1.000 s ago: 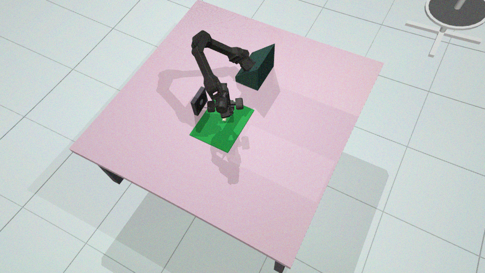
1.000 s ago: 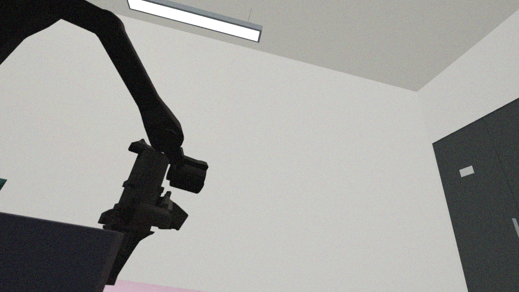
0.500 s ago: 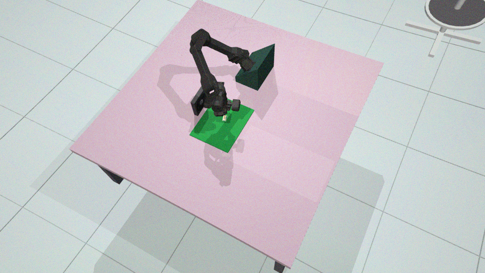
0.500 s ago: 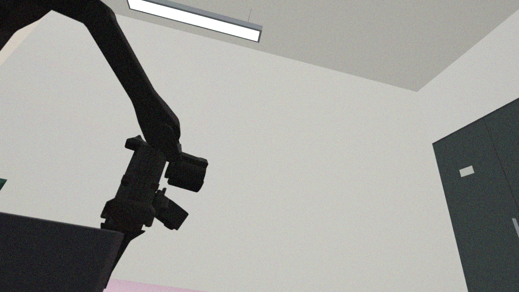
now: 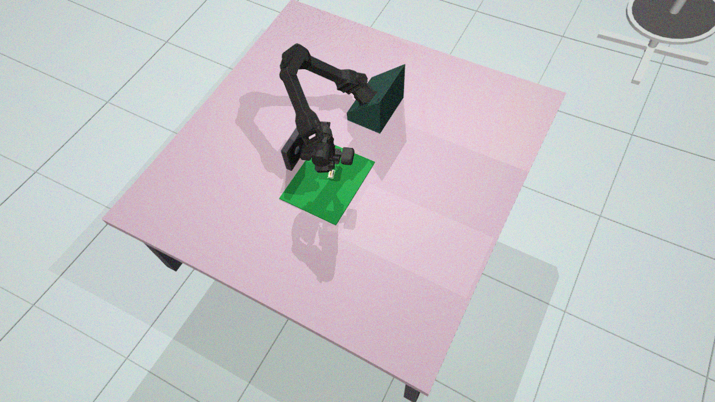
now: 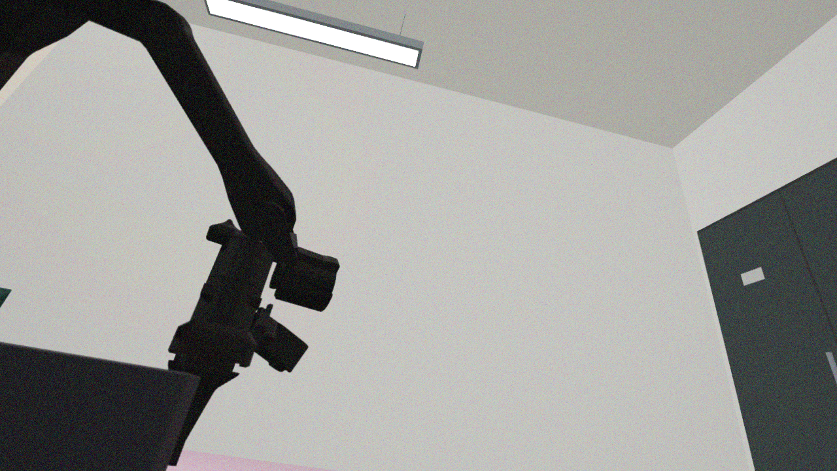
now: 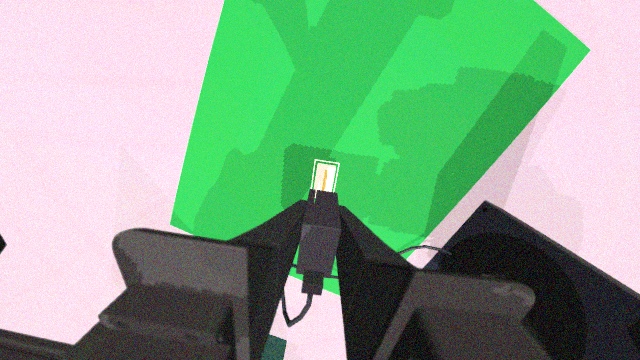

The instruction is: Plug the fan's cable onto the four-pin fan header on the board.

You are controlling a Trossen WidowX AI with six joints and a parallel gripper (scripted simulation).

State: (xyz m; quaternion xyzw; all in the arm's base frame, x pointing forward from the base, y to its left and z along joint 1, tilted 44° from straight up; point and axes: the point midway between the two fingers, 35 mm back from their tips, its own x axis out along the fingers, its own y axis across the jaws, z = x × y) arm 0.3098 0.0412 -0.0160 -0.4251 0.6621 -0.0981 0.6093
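Right now my gripper tip is 20 mm short of the green board and 80 mm above it. Round my gripper tip: black fan 10 mm ahead, 160 mm to the right; then black fan plug 10 mm behind, 10 mm above.
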